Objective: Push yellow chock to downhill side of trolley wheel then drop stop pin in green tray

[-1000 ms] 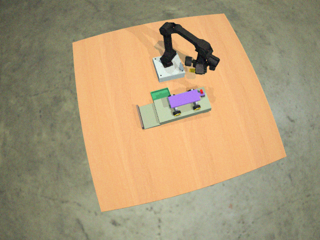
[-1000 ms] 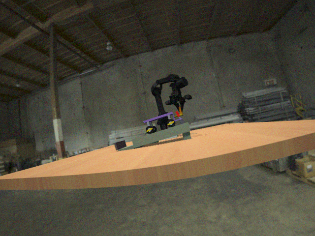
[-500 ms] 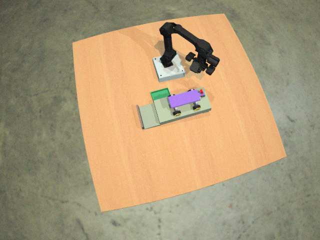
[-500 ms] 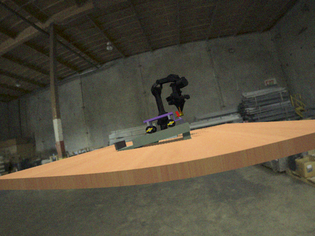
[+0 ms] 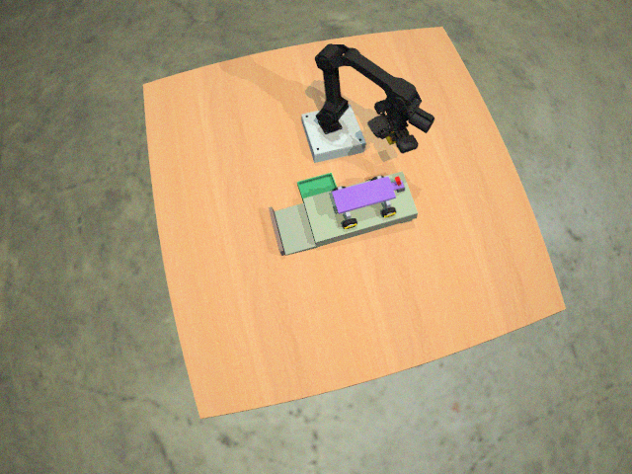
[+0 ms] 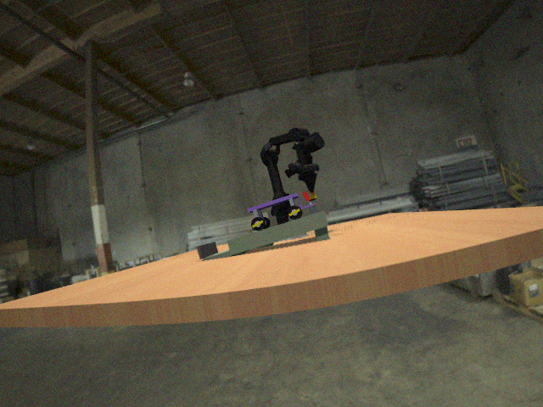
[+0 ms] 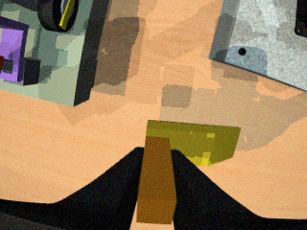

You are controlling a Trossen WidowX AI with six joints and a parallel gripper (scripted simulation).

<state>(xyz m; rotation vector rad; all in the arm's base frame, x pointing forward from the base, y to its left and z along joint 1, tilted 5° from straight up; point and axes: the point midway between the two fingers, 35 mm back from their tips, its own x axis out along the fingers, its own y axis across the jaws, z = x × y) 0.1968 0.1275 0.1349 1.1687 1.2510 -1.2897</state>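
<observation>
The red-headed stop pin lies 130 mm ahead of my gripper tip, 40 mm to the right of it and 40 mm below it. Round my gripper tip: yellow chock 20 mm behind, 10 mm below; grey ramp 130 mm ahead, 170 mm to the right, 130 mm below; purple trolley 130 mm ahead, 160 mm to the right, 60 mm below.
</observation>
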